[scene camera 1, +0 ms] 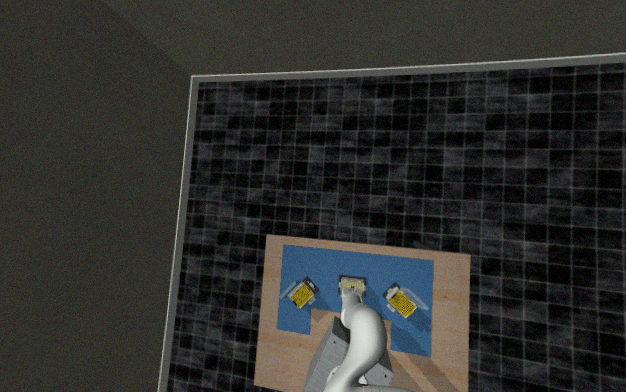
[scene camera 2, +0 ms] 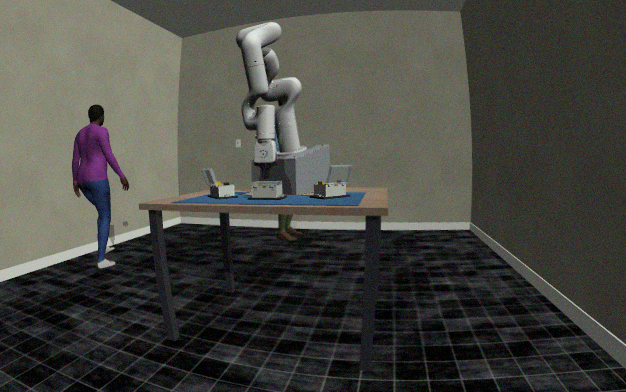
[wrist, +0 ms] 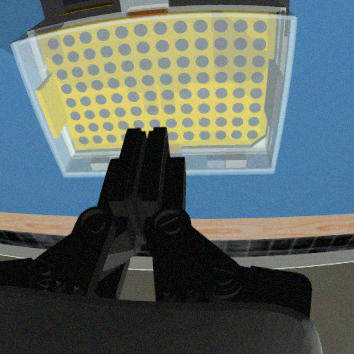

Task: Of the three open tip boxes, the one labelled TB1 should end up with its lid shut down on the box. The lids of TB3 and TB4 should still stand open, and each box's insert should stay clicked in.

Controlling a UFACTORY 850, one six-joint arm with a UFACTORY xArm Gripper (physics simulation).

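Observation:
The middle tip box (scene camera 1: 352, 280) (scene camera 2: 267, 190) has its clear lid (wrist: 240, 85) lying over the yellow insert; whether it is fully seated cannot be told. Its insert looks level inside. My gripper (scene camera 2: 265, 178) (wrist: 151, 152) is shut and empty, its tips over the lid's robot-side part; contact is unclear. Two other boxes stand with lids open: one (scene camera 1: 302, 294) (scene camera 2: 330, 190) at the left in scene camera 1, with its lid (scene camera 2: 340, 174) upright, and one (scene camera 1: 402, 303) (scene camera 2: 222, 191) at the right there, with its lid (scene camera 2: 209, 177) tilted back. The TB labels are unreadable.
The boxes stand in dark holders on a blue mat (scene camera 1: 320, 260) (scene camera 2: 300, 201) on the wooden table (scene camera 1: 450, 300) (scene camera 2: 375, 200). The grey robot pedestal (scene camera 1: 322, 360) (scene camera 2: 312, 170) is behind. A person in purple (scene camera 2: 92, 155) stands at the left; another's legs (scene camera 2: 285, 225) show beyond the table.

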